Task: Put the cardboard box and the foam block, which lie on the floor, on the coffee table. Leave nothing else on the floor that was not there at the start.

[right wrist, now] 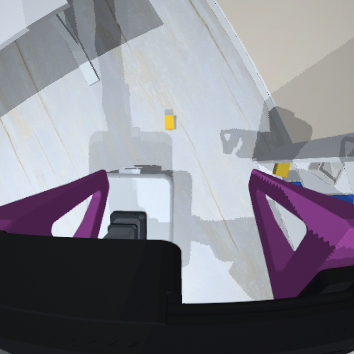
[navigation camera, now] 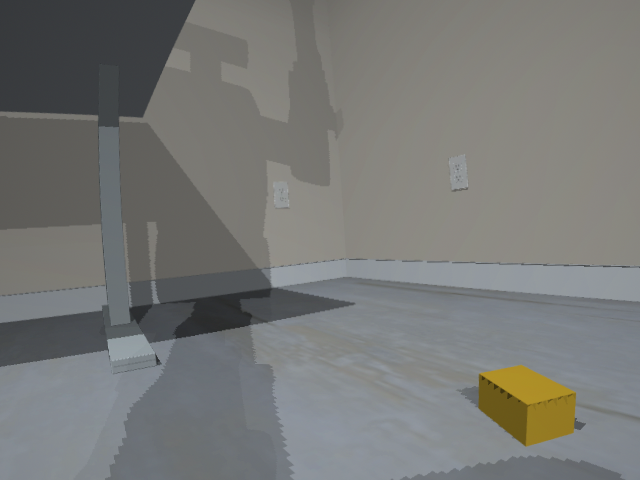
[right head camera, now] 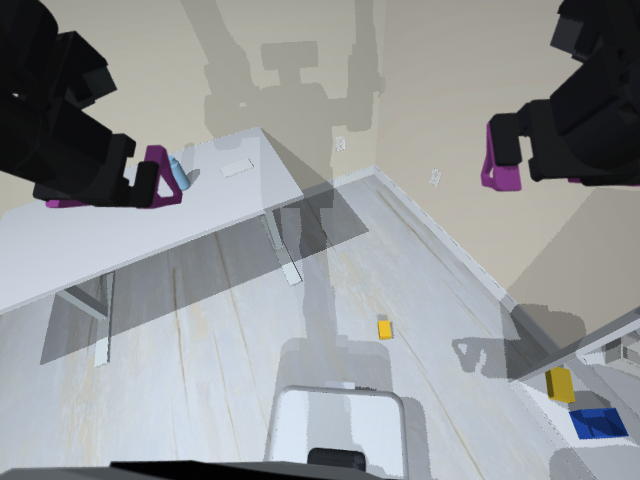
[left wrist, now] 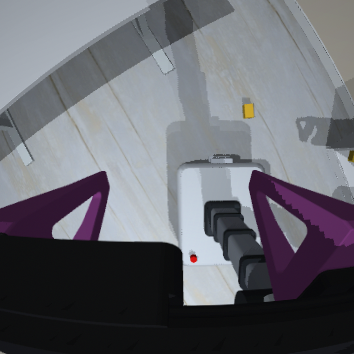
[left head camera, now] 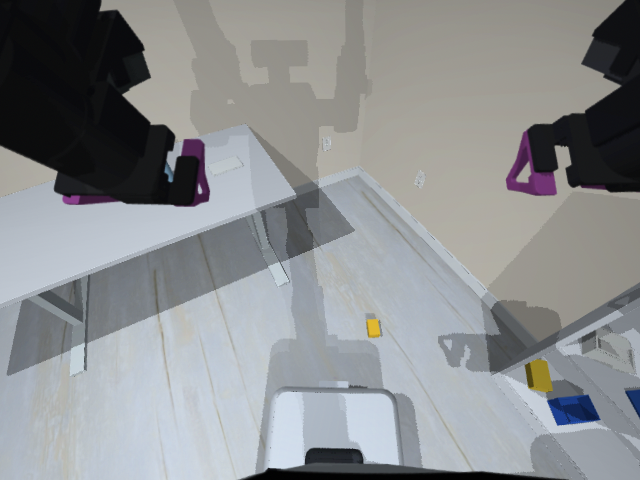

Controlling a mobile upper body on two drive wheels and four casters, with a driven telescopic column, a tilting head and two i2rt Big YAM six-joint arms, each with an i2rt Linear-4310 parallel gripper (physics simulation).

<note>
In view: the left gripper (left head camera: pixel 170 195), the right gripper (right head camera: pixel 525 178) and a grey desk (navigation camera: pixel 108 65).
The left gripper shows as well in the right head camera view (right head camera: pixel 148 198) and in the left wrist view (left wrist: pixel 178 178). The right gripper shows as well in the right wrist view (right wrist: pixel 178 177) and in the left head camera view (left head camera: pixel 544 183). The grey desk also shows in the right head camera view (right head camera: pixel 55 248), in the left wrist view (left wrist: pixel 43 43) and in the left head camera view (left head camera: pixel 55 243).
</note>
